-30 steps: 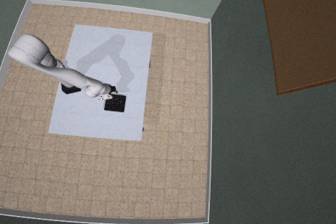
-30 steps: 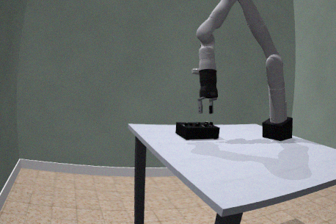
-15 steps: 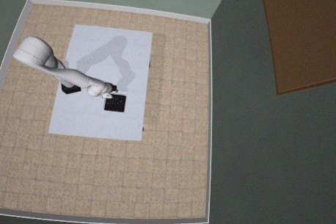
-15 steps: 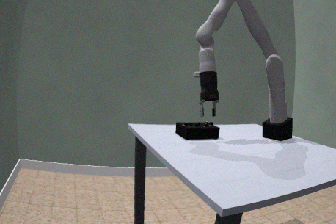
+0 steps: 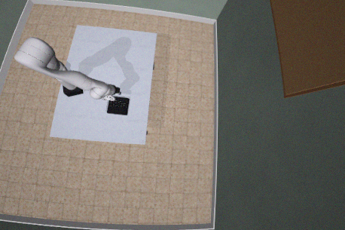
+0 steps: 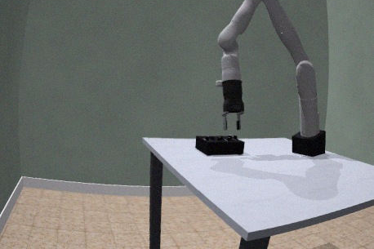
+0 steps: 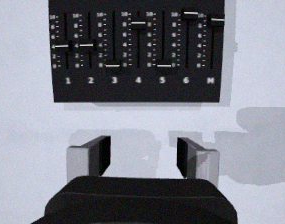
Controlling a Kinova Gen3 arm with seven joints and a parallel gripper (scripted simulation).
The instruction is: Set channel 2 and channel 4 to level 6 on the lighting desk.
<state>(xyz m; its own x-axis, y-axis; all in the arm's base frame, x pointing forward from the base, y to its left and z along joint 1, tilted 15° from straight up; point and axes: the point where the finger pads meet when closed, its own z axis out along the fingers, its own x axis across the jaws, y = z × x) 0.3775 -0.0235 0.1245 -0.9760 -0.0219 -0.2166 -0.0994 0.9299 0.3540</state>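
Now: the channel 2 cap 5 cm ahead of my hand, 7 cm to the right of it and 6 cm below it. Also, from my hand: channel 4 cap: 1 cm ahead, 9 cm to the right, 6 cm below; channel 3 cap: 3 cm ahead, 5 cm to the right, 6 cm below; channel 5 cap: 2 cm behind, 6 cm to the right, 6 cm below.
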